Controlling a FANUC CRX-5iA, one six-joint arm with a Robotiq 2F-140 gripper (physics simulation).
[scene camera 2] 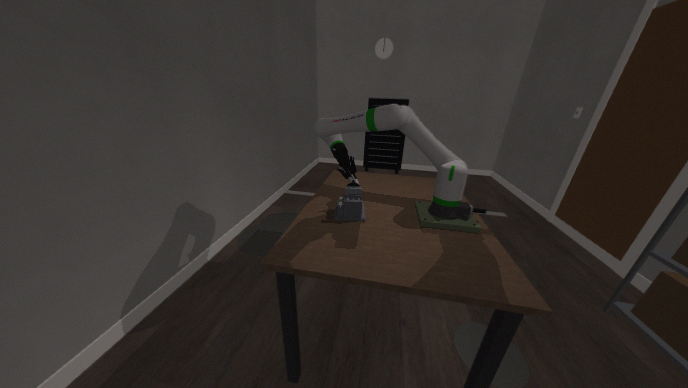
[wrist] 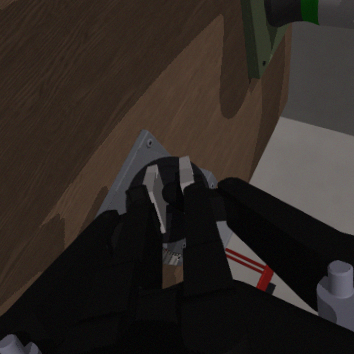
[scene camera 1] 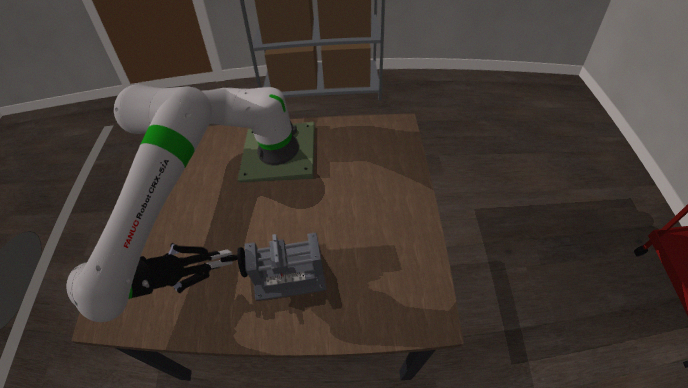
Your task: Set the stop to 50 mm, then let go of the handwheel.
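Pixels of known places: gripper, fingertip midpoint: (scene camera 2: 355, 185) (wrist: 171, 176) (scene camera 1: 229, 256); arm's base, link origin: (scene camera 2: 443, 212) (scene camera 1: 278, 149).
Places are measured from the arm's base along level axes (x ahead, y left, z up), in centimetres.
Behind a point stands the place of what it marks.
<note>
The grey stop fixture (scene camera 1: 320, 286) @[y 18.6, x 51.1, z -0.9 cm] (scene camera 2: 354, 211) @[y 18.2, x 42.4, z 3.0 cm] (wrist: 141, 150) @[y -2.0, x 43.8, z -0.5 cm] sits on the table. Its sliding stop block (scene camera 1: 276, 255) @[y 8.0, x 47.8, z 10.3 cm] stands left of the middle between the end plates in scene camera 1. A pale scale (scene camera 1: 295, 278) @[y 12.3, x 50.9, z 3.5 cm] (wrist: 172, 256) @[y 12.2, x 50.6, z 3.5 cm] runs along the front, with a small red mark left of its middle; the numbers are too small to read. The black handwheel (scene camera 1: 242, 262) @[y -1.6, x 49.0, z 7.9 cm] (scene camera 2: 353, 185) @[y -1.9, x 47.5, z 8.1 cm] (wrist: 137, 175) @[y -3.1, x 47.0, z 1.9 cm] is on the fixture's left end. My gripper (scene camera 1: 228, 258) @[y -6.0, x 47.0, z 6.9 cm] (wrist: 171, 176) @[y -6.0, x 47.0, z 6.9 cm] is shut on the wheel's dark handle (wrist: 172, 195) @[y -7.7, x 49.0, z 8.7 cm], tilted towards the wheel. The fingers partly hide the wheel in the wrist view.
The arm's green base plate (scene camera 1: 300, 167) @[y 9.0, x 8.9, z 0.4 cm] (scene camera 2: 450, 225) @[y 12.5, x -1.2, z 0.1 cm] (wrist: 255, 50) @[y 6.5, x 12.3, z 0.0 cm] is bolted at the table's back. The table's front edge (scene camera 1: 280, 354) @[y 9.2, x 70.7, z -2.1 cm] runs past the fixture. A shelf rack (scene camera 1: 320, 93) with boxes and a red object (scene camera 1: 675, 255) stand away from the table.
</note>
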